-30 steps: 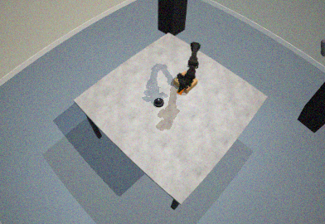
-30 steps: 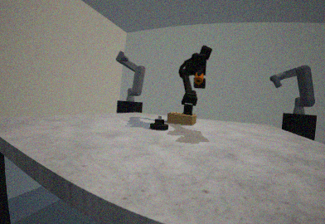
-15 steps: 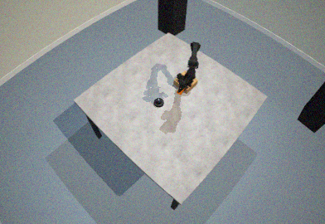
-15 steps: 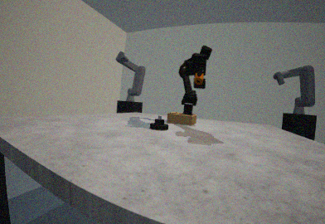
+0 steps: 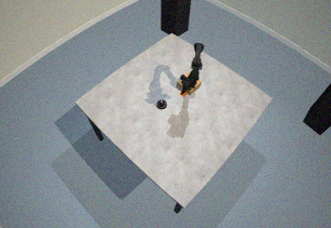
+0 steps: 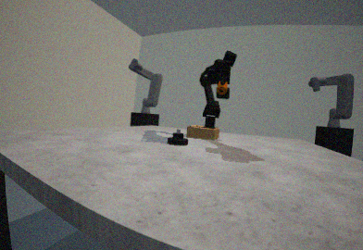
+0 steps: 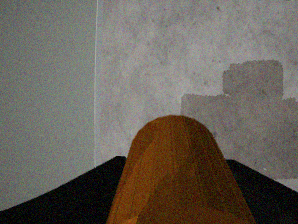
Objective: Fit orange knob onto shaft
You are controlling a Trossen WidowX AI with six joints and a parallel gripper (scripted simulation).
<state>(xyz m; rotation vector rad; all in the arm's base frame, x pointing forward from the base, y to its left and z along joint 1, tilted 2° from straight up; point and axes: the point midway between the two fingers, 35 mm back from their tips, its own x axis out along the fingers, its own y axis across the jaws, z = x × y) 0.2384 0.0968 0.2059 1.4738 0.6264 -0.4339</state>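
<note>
My gripper tip is 3 cm past the orange knob and 2 cm below it. Round my gripper tip: round black pedestal: 7 cm ahead, 15 cm to the right, 21 cm below.
</note>
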